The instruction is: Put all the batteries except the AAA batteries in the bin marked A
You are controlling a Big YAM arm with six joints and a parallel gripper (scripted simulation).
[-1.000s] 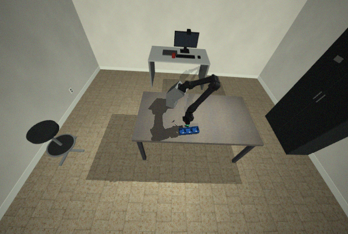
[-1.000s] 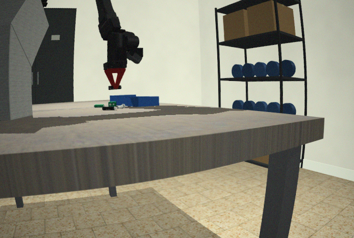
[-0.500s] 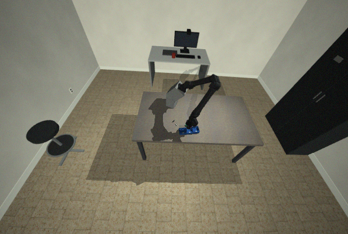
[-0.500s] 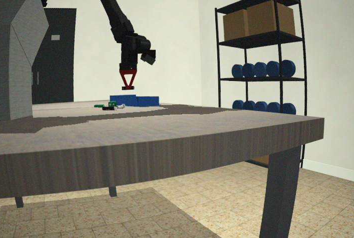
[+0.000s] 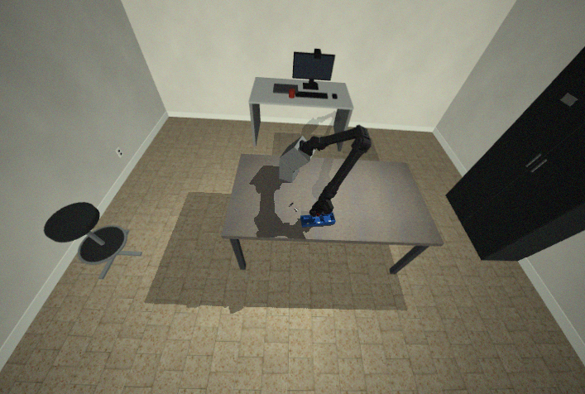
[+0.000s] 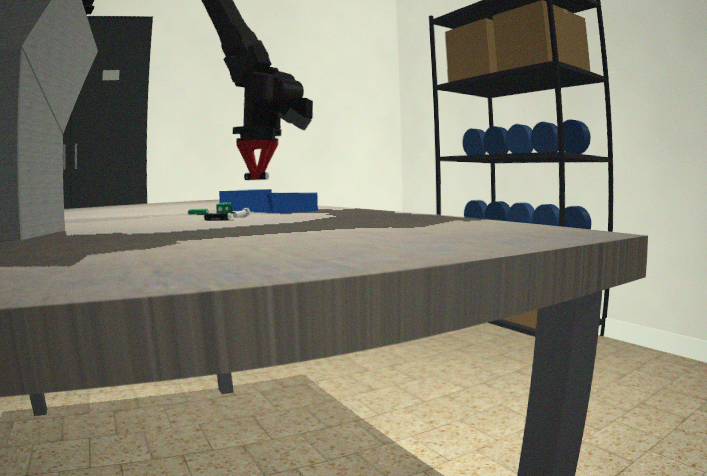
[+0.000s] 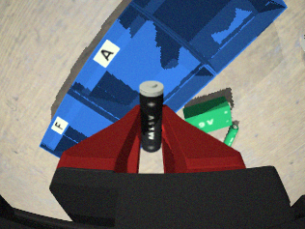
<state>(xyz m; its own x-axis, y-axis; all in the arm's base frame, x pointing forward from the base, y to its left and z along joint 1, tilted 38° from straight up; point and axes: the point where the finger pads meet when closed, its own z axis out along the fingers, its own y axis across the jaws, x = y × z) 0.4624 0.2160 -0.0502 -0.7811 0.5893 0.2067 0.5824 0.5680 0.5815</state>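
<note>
Now: the blue tray 5 cm below my hand and 1 cm ahead of it. Round my hand: green 9 V battery 7 cm behind, 6 cm below, 3 cm to the right; white bolt 16 cm to the right, 6 cm below, 6 cm behind; thin green battery 12 cm behind, 6 cm below, 3 cm to the right.
</note>
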